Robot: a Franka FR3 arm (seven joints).
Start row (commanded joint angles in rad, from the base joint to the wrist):
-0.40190, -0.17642, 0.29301, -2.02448, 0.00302, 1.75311, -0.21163
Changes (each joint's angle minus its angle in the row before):
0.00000, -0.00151, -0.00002, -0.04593, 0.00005, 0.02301, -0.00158
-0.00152, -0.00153, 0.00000, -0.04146, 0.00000, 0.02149, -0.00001
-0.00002, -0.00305, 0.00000, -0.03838, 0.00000, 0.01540, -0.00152
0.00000, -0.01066, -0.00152, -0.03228, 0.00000, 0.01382, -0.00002
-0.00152, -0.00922, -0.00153, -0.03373, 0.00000, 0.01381, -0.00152
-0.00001, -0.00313, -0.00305, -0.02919, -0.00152, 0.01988, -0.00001
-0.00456, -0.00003, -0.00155, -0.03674, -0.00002, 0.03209, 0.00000
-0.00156, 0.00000, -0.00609, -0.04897, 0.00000, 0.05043, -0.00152
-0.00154, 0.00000, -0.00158, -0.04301, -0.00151, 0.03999, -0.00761
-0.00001, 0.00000, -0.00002, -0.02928, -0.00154, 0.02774, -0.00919
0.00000, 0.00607, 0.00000, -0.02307, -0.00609, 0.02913, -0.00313
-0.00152, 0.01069, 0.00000, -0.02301, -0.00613, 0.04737, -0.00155
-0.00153, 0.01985, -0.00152, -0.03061, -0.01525, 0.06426, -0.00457
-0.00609, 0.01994, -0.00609, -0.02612, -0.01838, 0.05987, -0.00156
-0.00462, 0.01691, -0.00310, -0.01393, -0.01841, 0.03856, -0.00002
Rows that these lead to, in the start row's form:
-0.40190, -0.17793, 0.29299, -2.07041, 0.00307, 1.77612, -0.21321
-0.40342, -0.17946, 0.29299, -2.11187, 0.00307, 1.79761, -0.21322
-0.40344, -0.18251, 0.29299, -2.15025, 0.00307, 1.81301, -0.21474
-0.40344, -0.19317, 0.29147, -2.18253, 0.00307, 1.82683, -0.21476
-0.40496, -0.20239, 0.28994, -2.21626, 0.00307, 1.84064, -0.21628
-0.40497, -0.20552, 0.28689, -2.24545, 0.00155, 1.86052, -0.21629
-0.40953, -0.20555, 0.28534, -2.28219, 0.00153, 1.89261, -0.21629
-0.41109, -0.20555, 0.27925, -2.33116, 0.00153, 1.94304, -0.21781
-0.41263, -0.20555, 0.27767, -2.37417, 0.00002, 1.98303, -0.22542
-0.41264, -0.20555, 0.27765, -2.40345, -0.00152, 2.01077, -0.23461
-0.41264, -0.19948, 0.27765, -2.42652, -0.00761, 2.03990, -0.23774
-0.41416, -0.18879, 0.27765, -2.44953, -0.01374, 2.08727, -0.23929
-0.41569, -0.16894, 0.27613, -2.48014, -0.02899, 2.15153, -0.24386
-0.42178, -0.14900, 0.27004, -2.50626, -0.04737, 2.21140, -0.24542
-0.42640, -0.13209, 0.26694, -2.52019, -0.06578, 2.24996, -0.24544

